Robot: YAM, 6 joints.
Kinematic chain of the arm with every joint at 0, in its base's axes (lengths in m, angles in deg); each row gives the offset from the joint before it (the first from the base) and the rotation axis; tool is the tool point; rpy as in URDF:
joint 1: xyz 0 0 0.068 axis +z
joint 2: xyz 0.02 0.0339 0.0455 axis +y
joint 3: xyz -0.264 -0.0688 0 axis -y
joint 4: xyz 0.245 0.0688 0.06 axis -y
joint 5: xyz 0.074 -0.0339 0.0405 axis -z
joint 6: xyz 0.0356 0 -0.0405 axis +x
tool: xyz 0 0 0 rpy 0 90 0
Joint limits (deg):
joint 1: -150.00..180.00
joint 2: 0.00..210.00
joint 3: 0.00..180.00
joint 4: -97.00..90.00
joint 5: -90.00..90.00
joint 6: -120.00..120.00
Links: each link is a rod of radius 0.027 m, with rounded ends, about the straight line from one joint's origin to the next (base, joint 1, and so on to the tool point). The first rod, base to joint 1, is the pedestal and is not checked.
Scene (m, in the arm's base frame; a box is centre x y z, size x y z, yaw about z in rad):
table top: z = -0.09
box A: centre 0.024 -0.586 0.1 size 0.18 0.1 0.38 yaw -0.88
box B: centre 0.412 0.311 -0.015 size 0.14 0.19 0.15 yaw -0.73
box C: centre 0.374 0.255 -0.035 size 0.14 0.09 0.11 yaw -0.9
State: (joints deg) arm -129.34 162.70 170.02 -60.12 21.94 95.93
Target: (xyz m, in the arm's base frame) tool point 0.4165 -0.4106 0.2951
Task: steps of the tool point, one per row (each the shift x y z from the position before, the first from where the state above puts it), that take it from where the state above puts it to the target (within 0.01 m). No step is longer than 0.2 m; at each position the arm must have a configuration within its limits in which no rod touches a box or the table.
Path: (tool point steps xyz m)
1: 0.1188 -0.0604 0.1406
2: 0.1354 0.0117 0.1380
3: 0.1147 0.0863 0.1201
4: 0.0599 0.1412 0.0875
5: 0.1090 -0.1206 -0.0962
6: 0.1313 -0.0532 -0.1345
7: 0.1204 0.0184 -0.1578

